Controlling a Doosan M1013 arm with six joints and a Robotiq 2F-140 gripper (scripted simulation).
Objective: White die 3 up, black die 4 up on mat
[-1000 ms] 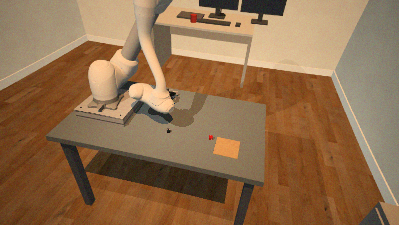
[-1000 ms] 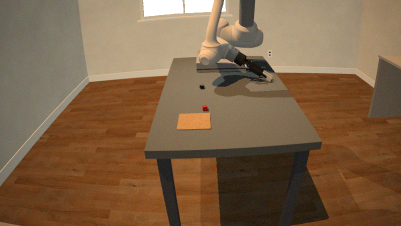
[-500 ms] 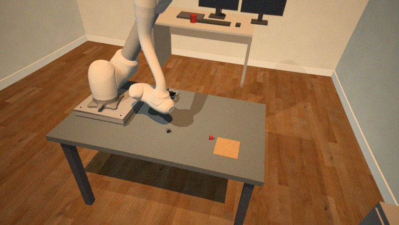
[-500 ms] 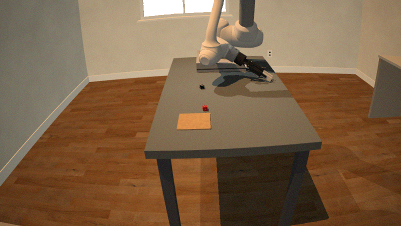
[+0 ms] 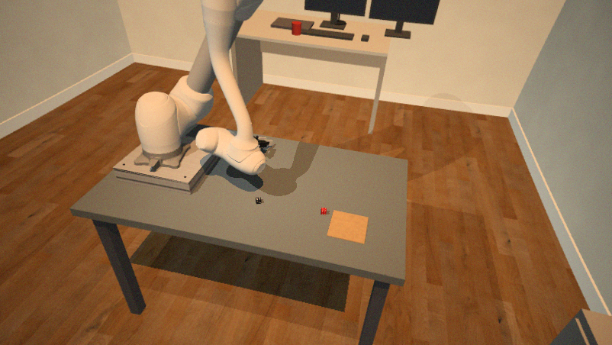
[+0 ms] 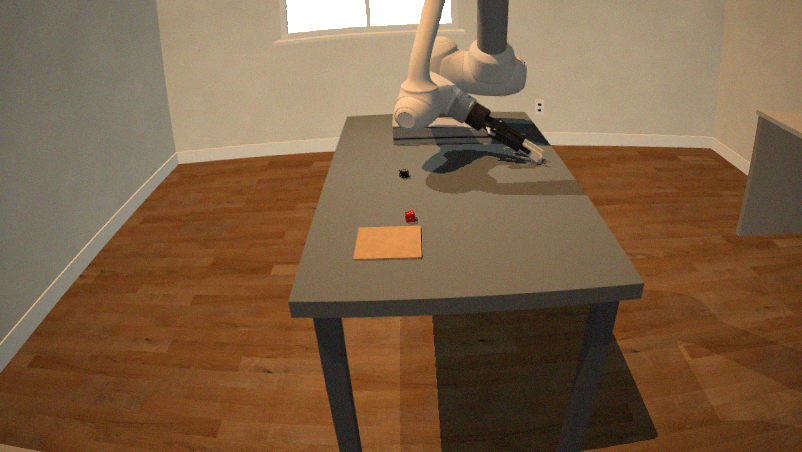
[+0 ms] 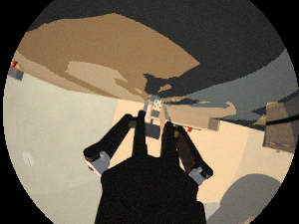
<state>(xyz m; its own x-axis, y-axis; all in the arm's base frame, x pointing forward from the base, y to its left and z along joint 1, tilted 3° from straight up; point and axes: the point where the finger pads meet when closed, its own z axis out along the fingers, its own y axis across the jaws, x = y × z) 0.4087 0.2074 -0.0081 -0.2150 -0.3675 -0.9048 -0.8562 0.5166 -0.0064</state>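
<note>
Now: the white die 10 mm ahead of my hand, 20 mm to the left of it and 30 mm below it. Round my hand: orange mat: 390 mm ahead, 490 mm to the right, 30 mm below; then black die: 30 mm ahead, 400 mm to the right, 30 mm below; then red die: 300 mm ahead, 430 mm to the right, 30 mm below.
</note>
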